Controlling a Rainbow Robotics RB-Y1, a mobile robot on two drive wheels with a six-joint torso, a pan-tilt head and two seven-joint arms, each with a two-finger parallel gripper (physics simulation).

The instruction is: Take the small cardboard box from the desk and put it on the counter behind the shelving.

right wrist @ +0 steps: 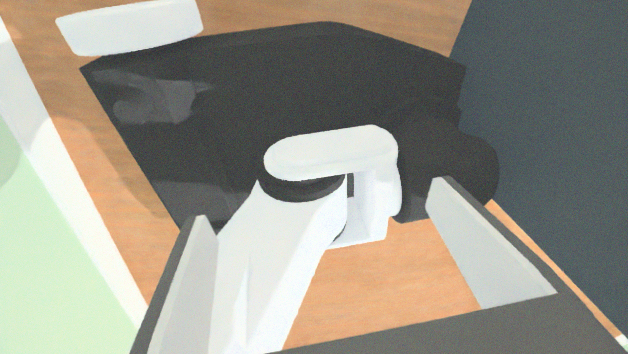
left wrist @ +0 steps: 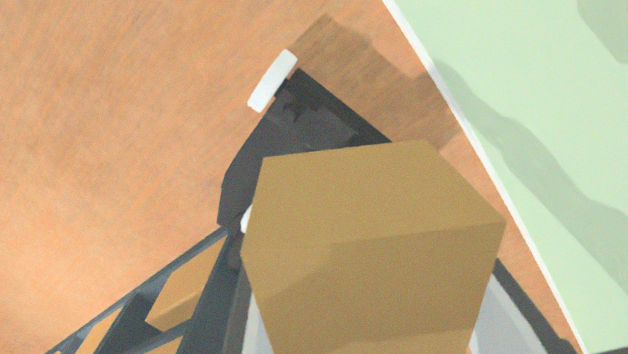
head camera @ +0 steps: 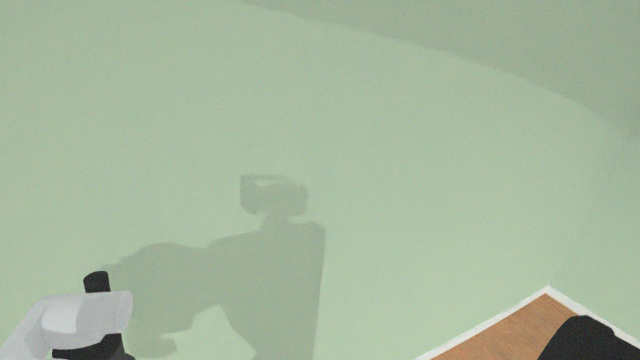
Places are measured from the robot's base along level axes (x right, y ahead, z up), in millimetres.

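Where they show: left gripper, fingertip midpoint: [left wrist: 352, 233]; right gripper, fingertip midpoint: [right wrist: 323, 210].
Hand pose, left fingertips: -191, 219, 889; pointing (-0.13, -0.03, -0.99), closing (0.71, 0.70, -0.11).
Observation:
After its pixels a point has its place, as x, y, z.
The small cardboard box [left wrist: 375, 195] {-209, 247, 909} fills the lower middle of the left wrist view. My left gripper [left wrist: 368, 287] {-191, 219, 889} is shut on it, with a pale finger on either side. The box hangs in the air above the floor; its lower part is cut off by the view's edge. In the head view, part of my left arm [head camera: 82, 320] {-143, 196, 1162} shows at the lower left, and the box does not show there. My right gripper [right wrist: 323, 210] {223, -229, 535} is open and empty, its two fingers wide apart over my own base and leg. The counter and the desk do not show in any view.
The dark shelving [left wrist: 207, 300] {-56, -587, 447} [right wrist: 550, 125] {90, -620, 312} with cardboard boxes in it stands close to my base [left wrist: 305, 120] {-129, 3, 212} [right wrist: 300, 75] {169, -251, 169}. A green wall [head camera: 400, 175] {579, 222, 1306} [left wrist: 550, 100] {-7, 353, 666} [right wrist: 30, 260] {-122, 379, 216} with a white skirting board [left wrist: 480, 150] {413, 250, 89} runs along my other side. A floor corner [head camera: 530, 315] {2279, -255, 0} shows at the head view's lower right.

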